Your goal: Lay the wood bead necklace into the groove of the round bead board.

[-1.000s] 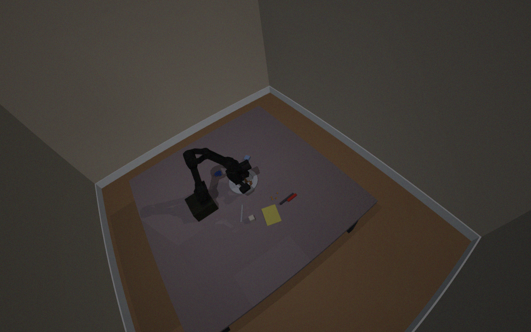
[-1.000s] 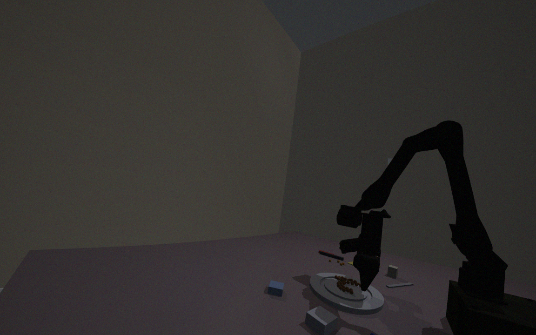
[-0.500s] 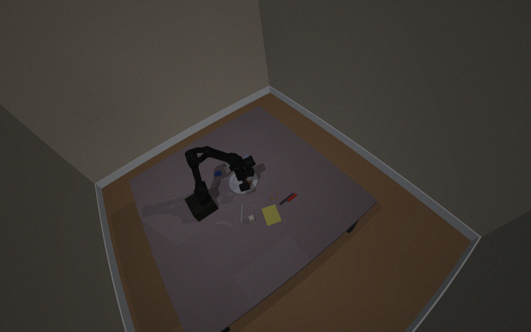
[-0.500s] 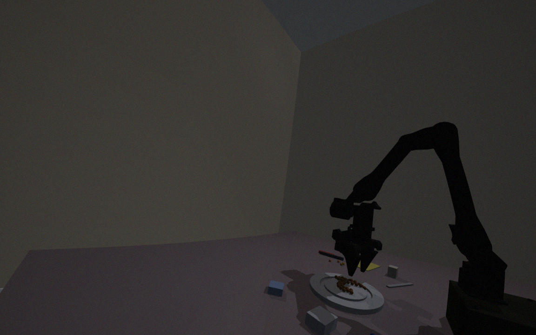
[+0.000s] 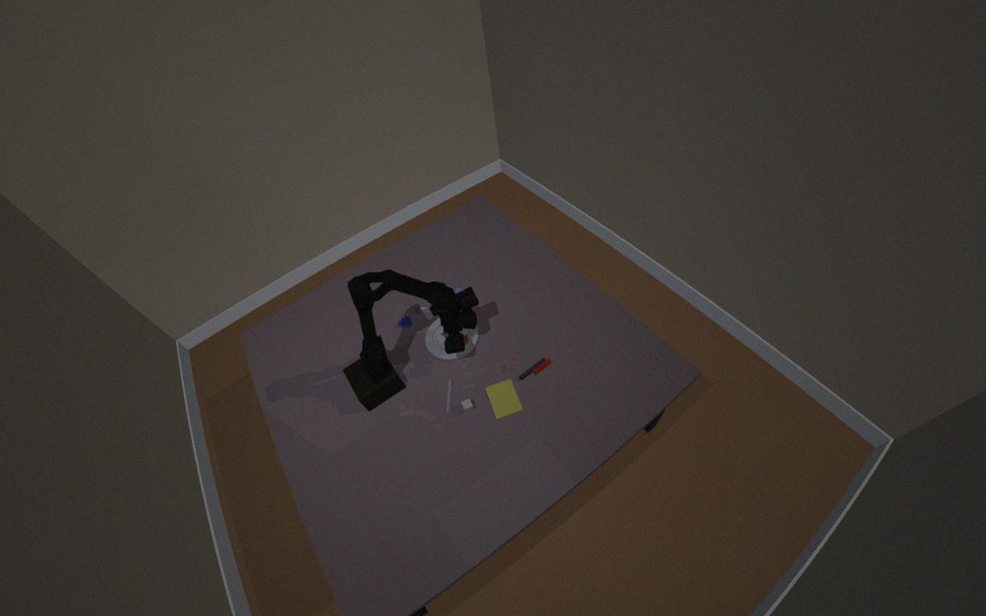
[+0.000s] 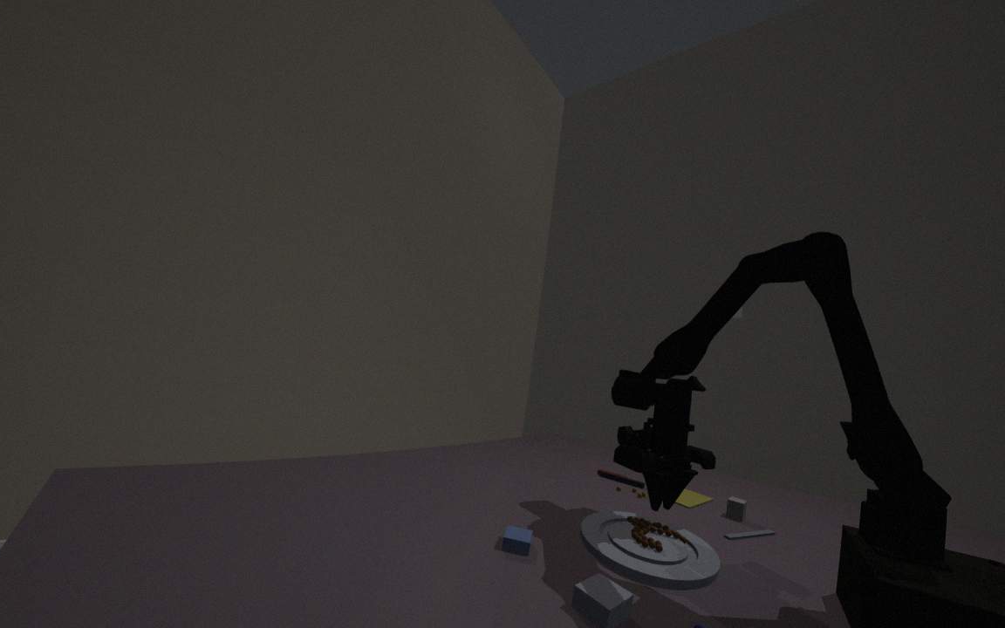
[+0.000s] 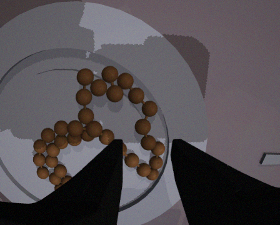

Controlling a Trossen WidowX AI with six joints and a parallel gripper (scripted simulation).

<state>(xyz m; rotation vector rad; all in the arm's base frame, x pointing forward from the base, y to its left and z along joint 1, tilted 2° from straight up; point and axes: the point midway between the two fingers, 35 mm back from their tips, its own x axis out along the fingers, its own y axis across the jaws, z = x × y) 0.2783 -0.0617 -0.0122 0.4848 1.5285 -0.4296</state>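
Now: gripper tip 1 cm short of the round bead board, 6 cm to the right of it and 3 cm above it. Also, from my gripper tip: small white cube: 13 cm behind, 20 cm to the right, 3 cm below; then grey block: 2 cm ahead, 24 cm to the left, 3 cm below; then thin stick: 15 cm behind, 12 cm to the right, 4 cm below.
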